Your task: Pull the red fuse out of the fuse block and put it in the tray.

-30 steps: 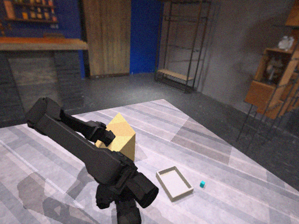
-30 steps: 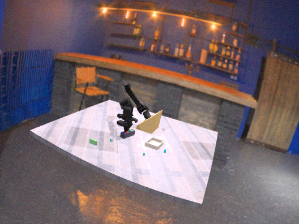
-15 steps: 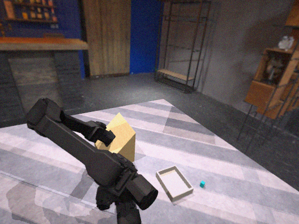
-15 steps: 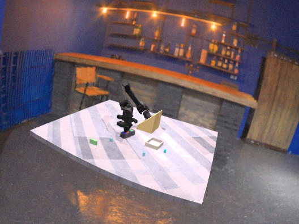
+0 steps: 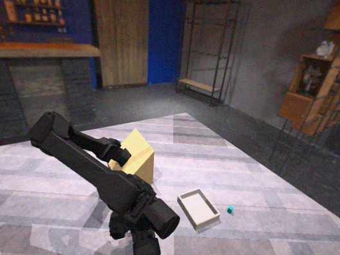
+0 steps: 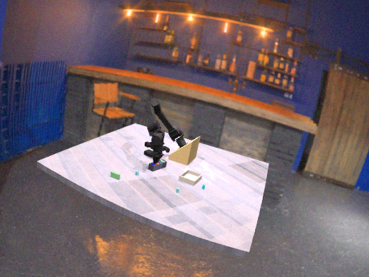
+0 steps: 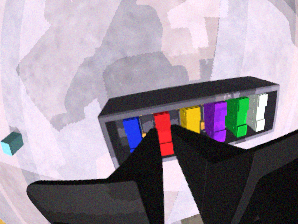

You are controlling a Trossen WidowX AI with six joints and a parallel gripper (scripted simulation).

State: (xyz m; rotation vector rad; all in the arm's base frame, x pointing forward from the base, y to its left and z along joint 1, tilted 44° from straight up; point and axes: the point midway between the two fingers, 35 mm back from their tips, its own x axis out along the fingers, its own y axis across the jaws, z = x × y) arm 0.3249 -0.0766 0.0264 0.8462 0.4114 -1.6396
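The beige tray is 23 cm to the left of my gripper tip, 3 cm below it and 2 cm behind it. Also, from my gripper tip: green block (28 cm ahead, 13 cm to the right, 2 cm below); red fuse (1 cm below); small cyan cube (33 cm to the left, 5 cm ahead, 2 cm below).
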